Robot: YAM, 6 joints.
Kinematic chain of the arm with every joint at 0, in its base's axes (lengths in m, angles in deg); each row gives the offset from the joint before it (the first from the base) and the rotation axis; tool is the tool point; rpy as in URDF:
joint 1: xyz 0 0 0.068 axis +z
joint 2: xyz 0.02 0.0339 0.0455 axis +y
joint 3: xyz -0.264 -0.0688 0 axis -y
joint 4: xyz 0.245 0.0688 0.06 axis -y
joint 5: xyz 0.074 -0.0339 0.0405 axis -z
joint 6: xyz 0.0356 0 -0.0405 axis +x
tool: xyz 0 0 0 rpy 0 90 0
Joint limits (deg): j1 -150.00..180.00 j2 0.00..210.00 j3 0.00..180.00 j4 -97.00..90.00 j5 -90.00..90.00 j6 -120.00..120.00
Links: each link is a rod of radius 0.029 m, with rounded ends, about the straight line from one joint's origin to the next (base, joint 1, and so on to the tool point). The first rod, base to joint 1, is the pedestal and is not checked.
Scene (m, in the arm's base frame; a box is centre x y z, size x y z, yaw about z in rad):
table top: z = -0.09
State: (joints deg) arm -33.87 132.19 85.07 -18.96 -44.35 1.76
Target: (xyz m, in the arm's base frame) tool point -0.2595 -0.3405 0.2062
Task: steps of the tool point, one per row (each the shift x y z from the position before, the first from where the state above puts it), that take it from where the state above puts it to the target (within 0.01 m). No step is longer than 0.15 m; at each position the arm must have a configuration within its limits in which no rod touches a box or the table.
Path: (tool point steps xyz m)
1: -0.0663 -0.0852 0.0186
2: -0.0851 -0.0660 0.0185
3: -0.0982 -0.0430 0.0183
4: -0.1051 -0.0173 0.0182
5: -0.1054 0.0090 0.0180
6: -0.0990 0.0343 0.0177
7: -0.0865 0.0569 0.0174

